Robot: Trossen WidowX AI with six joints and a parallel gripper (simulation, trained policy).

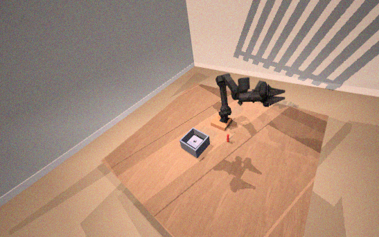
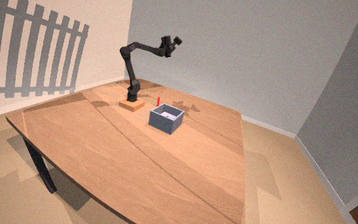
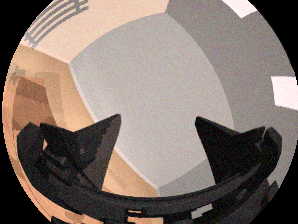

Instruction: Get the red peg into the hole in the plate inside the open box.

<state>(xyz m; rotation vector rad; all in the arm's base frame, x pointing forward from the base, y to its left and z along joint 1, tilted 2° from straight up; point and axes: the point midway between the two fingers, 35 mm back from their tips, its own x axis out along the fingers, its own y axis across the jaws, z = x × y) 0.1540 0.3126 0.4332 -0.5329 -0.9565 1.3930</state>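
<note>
The red peg is 430 mm below my gripper tip, 260 mm to the right of it and 40 mm ahead of it. Also, from my gripper tip: pale plate (470 mm to the right, 430 mm below, 180 mm ahead); blue-grey box (470 mm to the right, 440 mm below, 180 mm ahead).
</note>
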